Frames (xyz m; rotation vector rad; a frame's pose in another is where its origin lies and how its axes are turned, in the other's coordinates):
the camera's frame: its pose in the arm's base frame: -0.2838 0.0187 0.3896 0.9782 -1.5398 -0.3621
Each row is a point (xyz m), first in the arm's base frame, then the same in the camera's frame.
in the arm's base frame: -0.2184 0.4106 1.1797
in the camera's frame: 0.2352 0.7711 -0.3636
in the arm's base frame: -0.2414 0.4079 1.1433
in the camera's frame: 0.2115 0.7522 -0.3329
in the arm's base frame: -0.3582 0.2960 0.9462
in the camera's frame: 0.1563 0.5889 -0.1451
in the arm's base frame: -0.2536 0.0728 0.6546
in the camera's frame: 0.1372 0.2095 -0.1066
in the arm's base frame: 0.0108 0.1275 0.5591
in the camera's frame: 0.0518 0.0755 -0.3449
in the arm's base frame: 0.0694 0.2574 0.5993
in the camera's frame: -0.0144 0.1596 -0.4472
